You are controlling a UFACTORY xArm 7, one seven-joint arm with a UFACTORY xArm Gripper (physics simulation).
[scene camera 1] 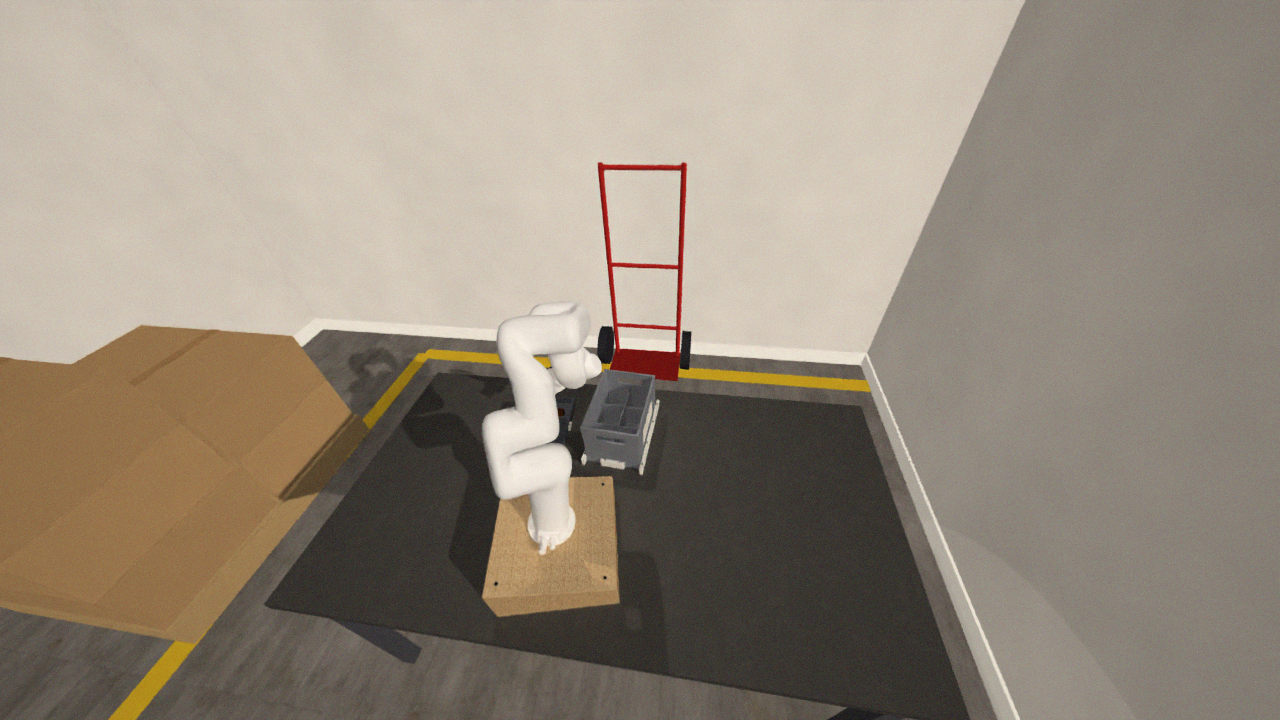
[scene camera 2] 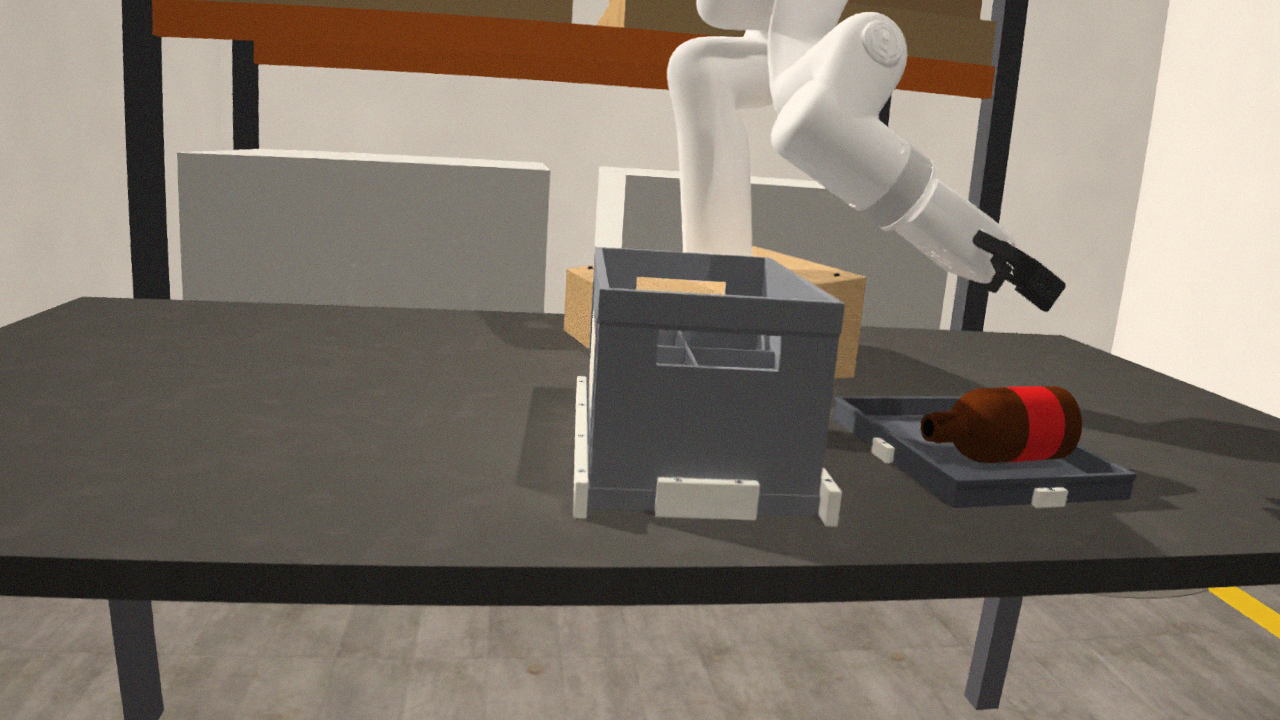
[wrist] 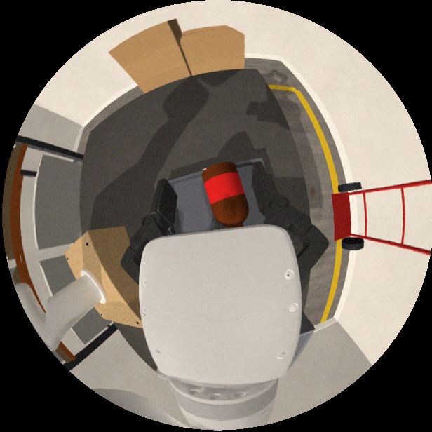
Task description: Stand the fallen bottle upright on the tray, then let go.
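Pixels of known places: gripper, fingertip midpoint: (scene camera 2: 1028, 289); arm's base, link origin: (scene camera 1: 551, 523).
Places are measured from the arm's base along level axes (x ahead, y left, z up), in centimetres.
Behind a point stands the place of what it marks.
A brown bottle with a red label (scene camera 2: 1004, 424) {x 49.5, y 8.3, z -6.3 cm} (wrist: 225, 189) lies on its side on the shallow dark grey tray (scene camera 2: 984, 491) {x 55.0, y 2.2, z -10.3 cm} (wrist: 189, 201). In scene camera 2 its neck points left, over the tray's left side, and its base is at the right. My gripper (scene camera 2: 1040, 288) {x 45.3, y 12.4, z 5.9 cm} (wrist: 210, 178) is open and empty. It is tilted downward and hangs above the bottle, apart from it. In the wrist view the bottle shows between the two spread fingers, its neck end partly hidden by the gripper's housing. In scene camera 1 the arm hides the gripper and most of the tray.
A tall grey divided crate (scene camera 1: 614, 447) {x 24.9, y -16.7, z -1.8 cm} (scene camera 2: 716, 420) {x 51.6, y -22.3, z -3.9 cm} stands close beside the tray, held by white blocks on the table. The arm's wooden base block (scene camera 1: 554, 582) {x -15.0, y -2.4, z -0.2 cm} (scene camera 2: 846, 331) {x 13.5, y 13.0, z -5.3 cm} is behind them in scene camera 2. A red hand truck (scene camera 1: 642, 167) (wrist: 342, 217) stands beyond the table.
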